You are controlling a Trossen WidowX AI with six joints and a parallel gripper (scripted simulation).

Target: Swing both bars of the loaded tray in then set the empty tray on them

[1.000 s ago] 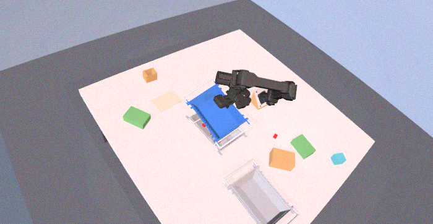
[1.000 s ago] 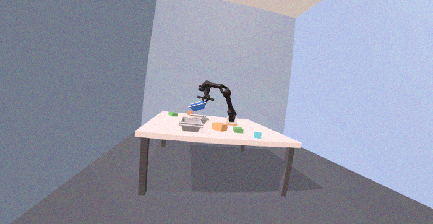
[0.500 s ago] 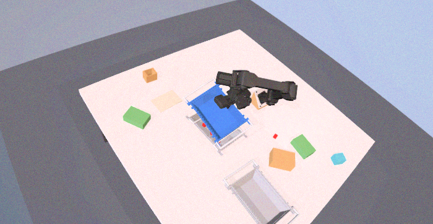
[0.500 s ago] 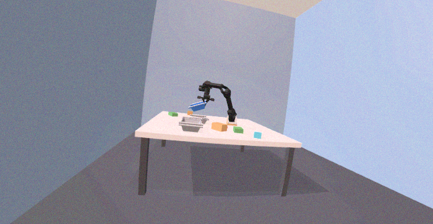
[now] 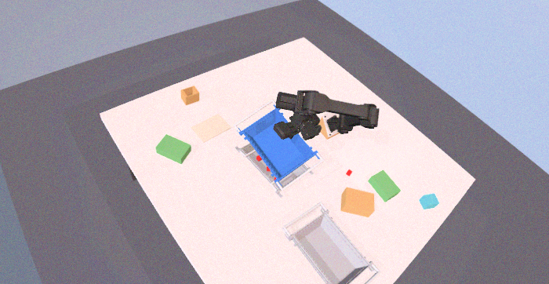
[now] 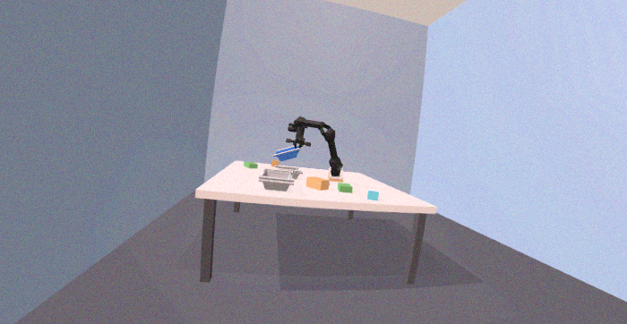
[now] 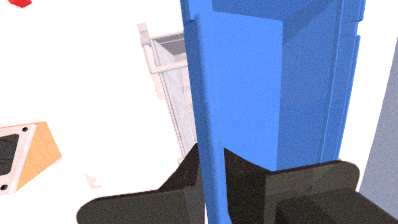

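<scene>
Now: gripper tip 70 mm short of the blue tray and 10 mm below it. Round my gripper tip: cyan cube: 540 mm to the left, 410 mm behind, 160 mm below; then flat sheet: 330 mm to the right, 180 mm below, 150 mm ahead; then orange box: 330 mm to the left, 150 mm below, 120 mm behind.
</scene>
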